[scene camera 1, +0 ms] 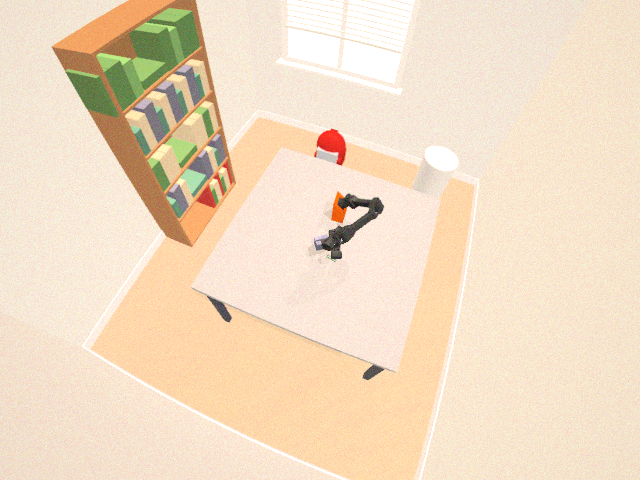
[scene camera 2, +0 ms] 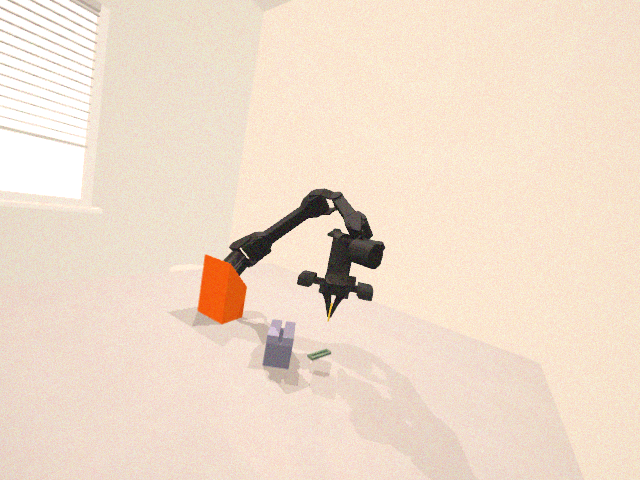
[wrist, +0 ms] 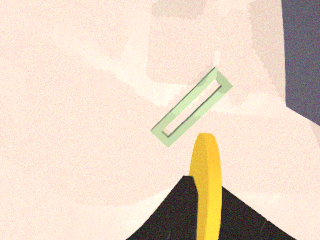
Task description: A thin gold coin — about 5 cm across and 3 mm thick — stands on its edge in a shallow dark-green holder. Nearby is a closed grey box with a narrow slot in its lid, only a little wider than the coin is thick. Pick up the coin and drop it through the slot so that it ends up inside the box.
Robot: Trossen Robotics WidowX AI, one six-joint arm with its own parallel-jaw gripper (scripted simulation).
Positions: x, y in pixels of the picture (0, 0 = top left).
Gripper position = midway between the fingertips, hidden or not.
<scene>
My gripper (scene camera 2: 329, 316) holds a gold coin.
</scene>
